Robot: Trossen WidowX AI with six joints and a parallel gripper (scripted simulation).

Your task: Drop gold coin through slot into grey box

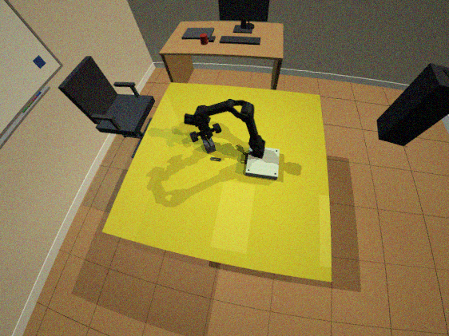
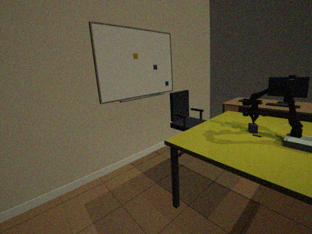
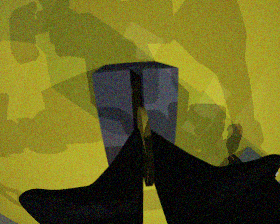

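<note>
Now: the gold coin 10 mm above my gripper tip.
</note>
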